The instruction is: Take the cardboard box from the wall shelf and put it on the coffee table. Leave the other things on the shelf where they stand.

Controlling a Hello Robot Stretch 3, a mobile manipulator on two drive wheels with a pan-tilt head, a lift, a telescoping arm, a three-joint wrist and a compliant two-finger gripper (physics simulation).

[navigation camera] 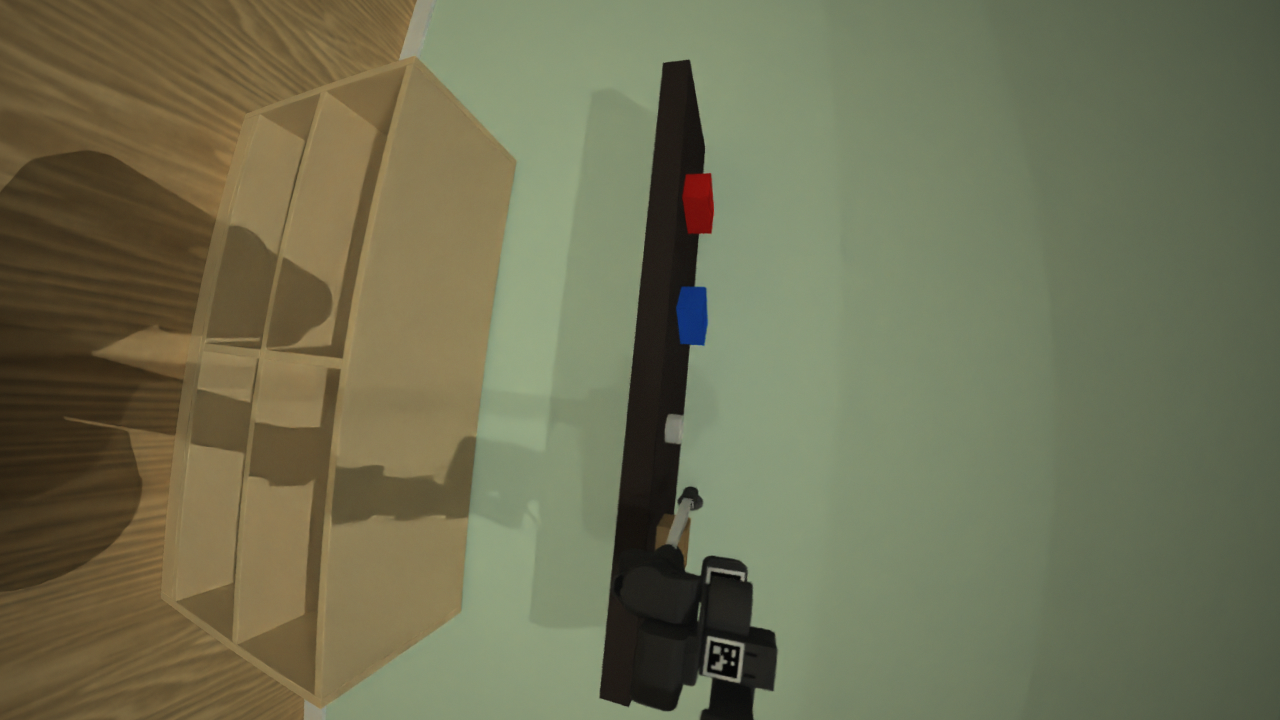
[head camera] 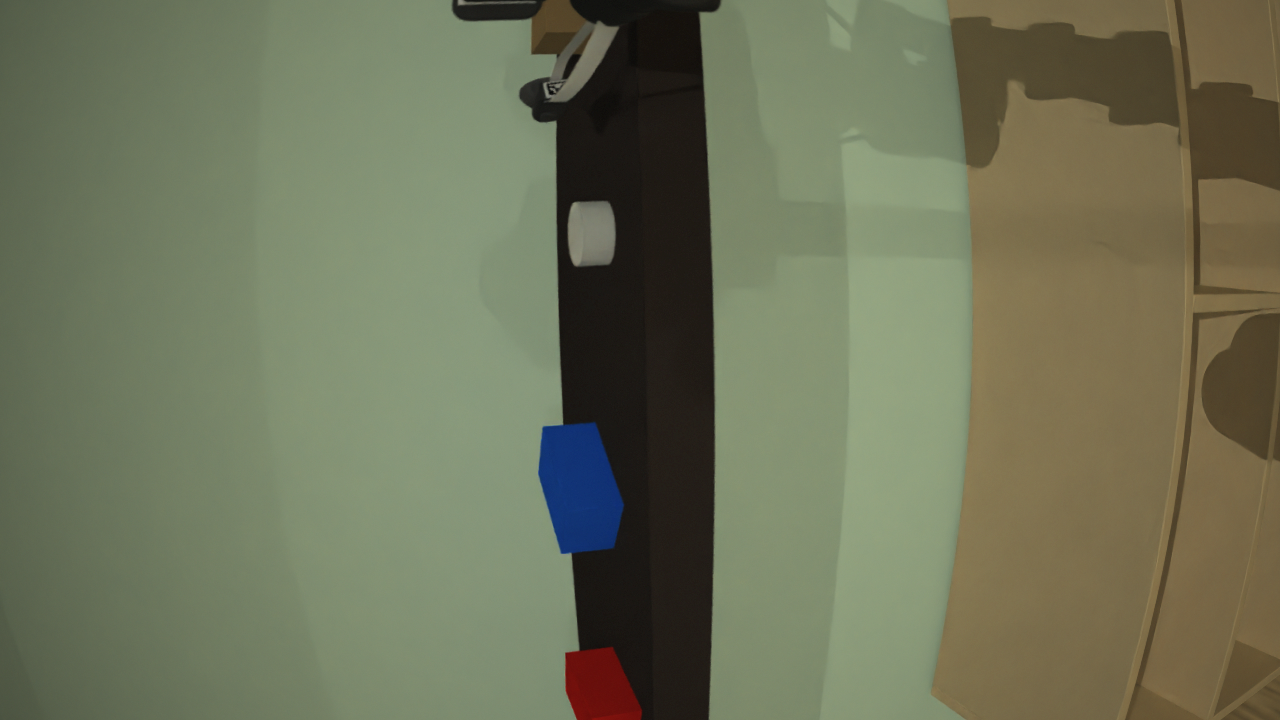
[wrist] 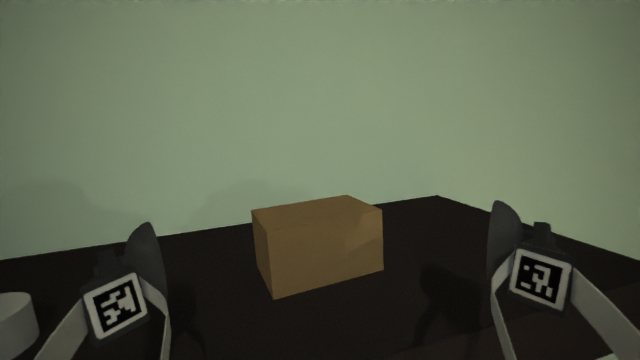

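Frame: origin at the robot's base, x ahead, y left, z up, level; centimetres.
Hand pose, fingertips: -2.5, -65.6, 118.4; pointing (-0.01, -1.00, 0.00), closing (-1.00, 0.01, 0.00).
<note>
Things, the pixels of their top centre, and the offset from my fingertips, as dx, dy, dz. "*": a spot on its surface instead.
- brown cardboard box at its top centre: (navigation camera: 686,548) +0.5, -7.8, -0.6
- dark wall shelf at a spot on its surface: (head camera: 680,358) (navigation camera: 646,373) * +26.4, +10.3, -8.1
- white cylinder at its top centre: (head camera: 575,233) (navigation camera: 681,429) +20.3, -0.3, -3.2
- blue block at its top centre: (head camera: 551,491) (navigation camera: 705,316) +40.9, +2.2, -1.1
- red block at its top centre: (head camera: 577,703) (navigation camera: 711,204) +59.9, +10.5, -1.1
The brown cardboard box (head camera: 554,41) (navigation camera: 665,534) (wrist: 320,250) sits on the dark wall shelf (head camera: 680,358) (navigation camera: 648,358) (wrist: 215,310). In the wrist view it stands upright and slightly turned, with its front, left side and top showing. My gripper (wrist: 324,238) is open, its fingertips wide apart to the left and right of the box in that view, touching neither side. The box appears beyond the fingertips, with the wall behind it. In the head and navigation views the gripper and wrist partly hide the box. The coffee table does not show in these views.
A white cylinder (head camera: 592,233) (navigation camera: 674,428) (wrist: 16,322) stands on the shelf near the left finger. Farther along are a blue block (head camera: 580,488) (navigation camera: 691,315) and a red block (head camera: 599,682) (navigation camera: 698,204). A light wooden cubby unit (head camera: 1056,402) (navigation camera: 411,358) stands below the shelf against the wall.
</note>
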